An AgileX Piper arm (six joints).
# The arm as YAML. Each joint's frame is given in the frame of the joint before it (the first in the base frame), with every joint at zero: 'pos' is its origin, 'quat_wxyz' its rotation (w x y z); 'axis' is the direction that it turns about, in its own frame. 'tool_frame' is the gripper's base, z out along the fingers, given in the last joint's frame.
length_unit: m
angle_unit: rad
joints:
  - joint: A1
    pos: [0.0, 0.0, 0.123]
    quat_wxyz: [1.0, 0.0, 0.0, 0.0]
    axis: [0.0, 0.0, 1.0]
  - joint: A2
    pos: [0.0, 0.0, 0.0]
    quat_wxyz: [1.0, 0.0, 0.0, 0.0]
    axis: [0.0, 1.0, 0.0]
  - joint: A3
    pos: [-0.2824, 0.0, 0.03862]
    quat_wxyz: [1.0, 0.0, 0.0, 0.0]
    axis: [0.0, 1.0, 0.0]
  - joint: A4
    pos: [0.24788, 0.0, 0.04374]
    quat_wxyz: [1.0, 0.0, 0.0, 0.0]
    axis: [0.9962, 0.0, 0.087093]
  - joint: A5
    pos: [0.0, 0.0, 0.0]
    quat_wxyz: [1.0, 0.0, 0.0, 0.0]
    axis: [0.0, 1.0, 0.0]
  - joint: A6
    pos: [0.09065, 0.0, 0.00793]
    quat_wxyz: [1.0, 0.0, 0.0, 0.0]
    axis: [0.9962, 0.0, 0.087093]
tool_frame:
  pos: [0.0, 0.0, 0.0]
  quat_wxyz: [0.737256, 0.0, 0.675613, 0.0]
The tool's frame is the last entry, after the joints.
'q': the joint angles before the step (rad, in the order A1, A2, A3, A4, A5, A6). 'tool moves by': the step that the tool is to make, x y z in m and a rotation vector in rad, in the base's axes. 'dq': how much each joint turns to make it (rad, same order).
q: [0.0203, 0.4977, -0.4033, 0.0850, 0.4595, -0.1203]
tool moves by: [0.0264, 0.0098, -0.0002, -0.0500, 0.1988, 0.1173]
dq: [0.0437, 0.1921, -0.0912, 0.0596, 0.1075, -0.1207]
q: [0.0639, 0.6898, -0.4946, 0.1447, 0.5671, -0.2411]
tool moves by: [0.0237, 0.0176, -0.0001, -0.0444, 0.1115, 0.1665]
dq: [0.0777, 0.1567, -0.0786, 0.0663, 0.0515, -0.1346]
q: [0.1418, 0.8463, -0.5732, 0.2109, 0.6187, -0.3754]
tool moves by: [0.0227, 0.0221, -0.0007, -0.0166, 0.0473, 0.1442]
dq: [0.0854, 0.1365, -0.0688, 0.0622, -0.0043, -0.1011]
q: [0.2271, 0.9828, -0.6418, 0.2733, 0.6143, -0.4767]
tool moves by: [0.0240, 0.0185, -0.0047, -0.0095, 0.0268, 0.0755]
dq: [0.0549, 0.1304, -0.0614, 0.0359, -0.0336, -0.0533]
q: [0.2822, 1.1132, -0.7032, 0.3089, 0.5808, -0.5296]
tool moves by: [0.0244, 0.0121, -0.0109, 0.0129, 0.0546, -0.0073]
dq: [0.0178, 0.1276, -0.0538, 0.0274, -0.0283, 0.0091]
